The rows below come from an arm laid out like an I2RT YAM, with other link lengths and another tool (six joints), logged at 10 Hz.
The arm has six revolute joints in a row. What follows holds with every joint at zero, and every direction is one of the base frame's. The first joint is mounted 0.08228 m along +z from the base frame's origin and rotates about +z. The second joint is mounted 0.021 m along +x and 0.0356 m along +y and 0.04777 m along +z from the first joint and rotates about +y. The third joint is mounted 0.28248 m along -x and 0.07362 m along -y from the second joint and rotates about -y. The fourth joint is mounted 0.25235 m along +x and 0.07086 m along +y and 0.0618 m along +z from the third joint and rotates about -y. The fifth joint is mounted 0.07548 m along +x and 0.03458 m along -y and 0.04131 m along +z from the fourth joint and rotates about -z. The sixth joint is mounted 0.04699 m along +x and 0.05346 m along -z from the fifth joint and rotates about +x. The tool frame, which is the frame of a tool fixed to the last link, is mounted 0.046 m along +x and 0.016 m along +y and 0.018 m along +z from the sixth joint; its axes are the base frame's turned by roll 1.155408, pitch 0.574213 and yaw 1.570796 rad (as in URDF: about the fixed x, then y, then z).
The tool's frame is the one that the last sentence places.
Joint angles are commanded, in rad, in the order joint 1, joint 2, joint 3, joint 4, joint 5, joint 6. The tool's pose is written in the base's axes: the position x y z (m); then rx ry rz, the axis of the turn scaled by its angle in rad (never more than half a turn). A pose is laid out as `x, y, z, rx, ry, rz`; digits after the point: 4 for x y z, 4 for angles.
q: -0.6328, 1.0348, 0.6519, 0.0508, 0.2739, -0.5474
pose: 0.2344, -0.1777, 0.2753, 0.8110, 1.5229, -0.0585
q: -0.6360, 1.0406, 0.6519, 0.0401, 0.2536, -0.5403
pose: 0.2351, -0.1771, 0.2722, 0.8162, 1.5346, -0.0353
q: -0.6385, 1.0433, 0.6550, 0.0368, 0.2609, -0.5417
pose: 0.2347, -0.1785, 0.2722, 0.8226, 1.5355, -0.0447
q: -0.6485, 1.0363, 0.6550, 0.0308, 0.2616, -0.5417
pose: 0.2317, -0.1801, 0.2731, 0.8301, 1.5304, -0.0529
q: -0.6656, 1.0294, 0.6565, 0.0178, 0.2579, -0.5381
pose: 0.2275, -0.1828, 0.2736, 0.8462, 1.5253, -0.0594
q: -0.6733, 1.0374, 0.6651, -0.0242, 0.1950, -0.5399
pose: 0.2291, -0.1792, 0.2684, 0.8419, 1.5705, 0.0027
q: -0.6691, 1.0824, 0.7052, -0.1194, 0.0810, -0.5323
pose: 0.2383, -0.1711, 0.2588, 0.8462, 1.6642, 0.1443
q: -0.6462, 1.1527, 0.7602, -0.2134, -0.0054, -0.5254
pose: 0.2516, -0.1627, 0.2491, 0.8598, 1.7607, 0.2787
